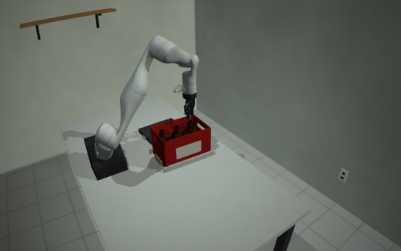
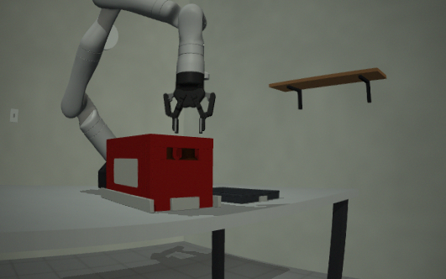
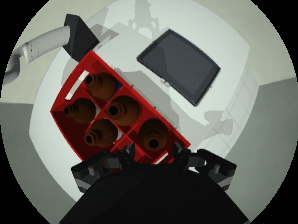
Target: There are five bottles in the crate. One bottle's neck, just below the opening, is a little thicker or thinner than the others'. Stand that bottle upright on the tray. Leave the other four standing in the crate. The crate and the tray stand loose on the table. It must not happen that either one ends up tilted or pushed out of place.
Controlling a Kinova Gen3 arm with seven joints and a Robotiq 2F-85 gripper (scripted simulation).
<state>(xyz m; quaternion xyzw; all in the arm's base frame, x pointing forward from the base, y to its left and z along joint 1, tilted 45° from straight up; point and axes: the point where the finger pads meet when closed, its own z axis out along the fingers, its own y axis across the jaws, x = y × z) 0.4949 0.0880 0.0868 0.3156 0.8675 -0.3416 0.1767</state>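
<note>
Now: hand 90 mm past the red crate, 50 mm to the left of it and 120 mm above it. Also, from my hand: dark tray: 100 mm behind, 230 mm to the left, 190 mm below.
</note>
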